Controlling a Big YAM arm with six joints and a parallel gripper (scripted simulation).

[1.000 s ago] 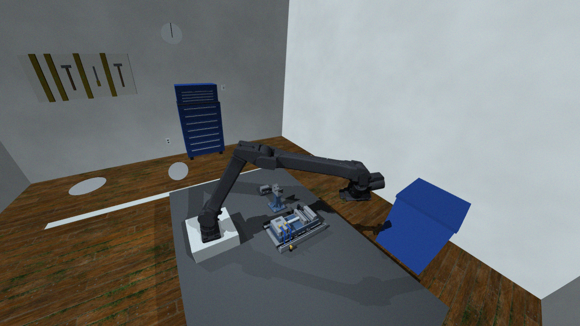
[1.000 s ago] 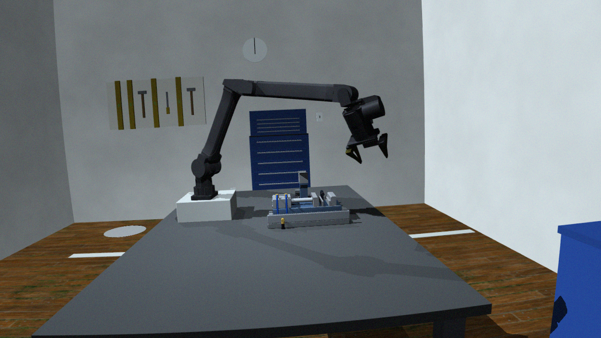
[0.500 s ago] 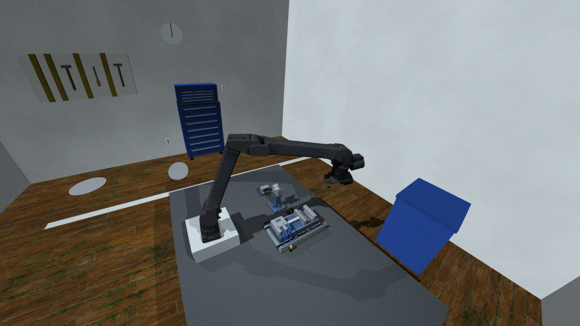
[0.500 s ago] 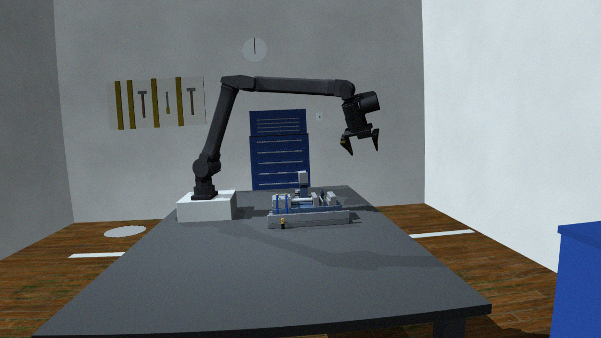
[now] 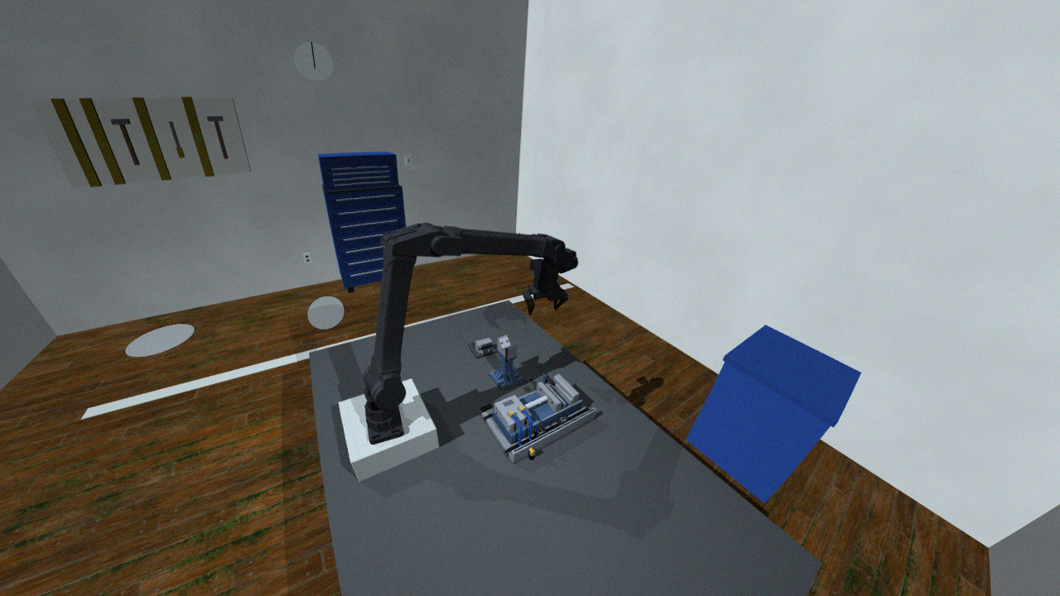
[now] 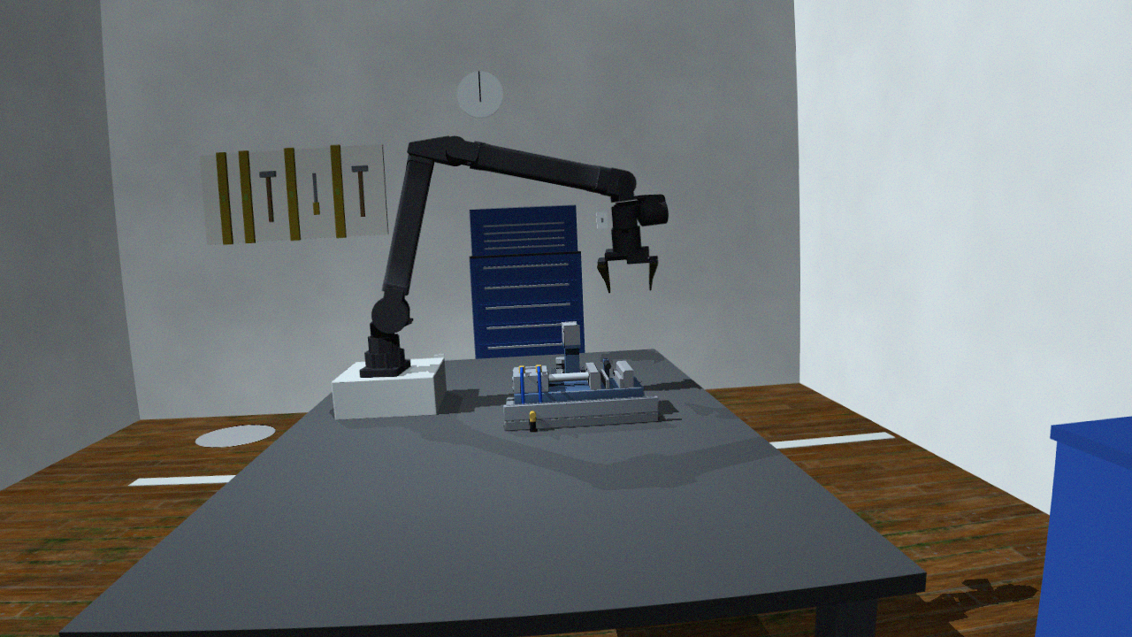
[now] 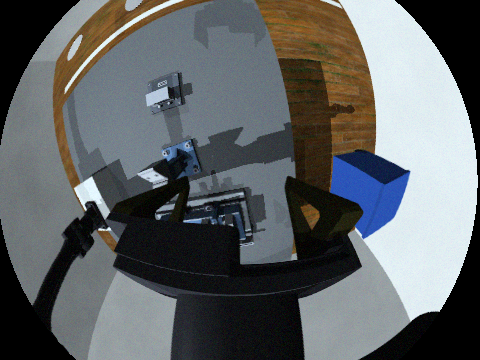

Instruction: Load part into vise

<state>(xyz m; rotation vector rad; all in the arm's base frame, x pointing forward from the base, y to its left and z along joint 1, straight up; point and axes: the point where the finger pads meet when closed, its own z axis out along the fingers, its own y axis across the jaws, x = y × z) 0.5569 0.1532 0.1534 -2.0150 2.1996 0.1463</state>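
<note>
Now: hand 16 cm past the part, 14 cm to the right of it and 21 cm above it. The rest, counted from my hand: air cylinder 22 cm behind, 25 cm to the right, 16 cm below; then vise 13 cm behind, 24 cm to the right, 20 cm below.
</note>
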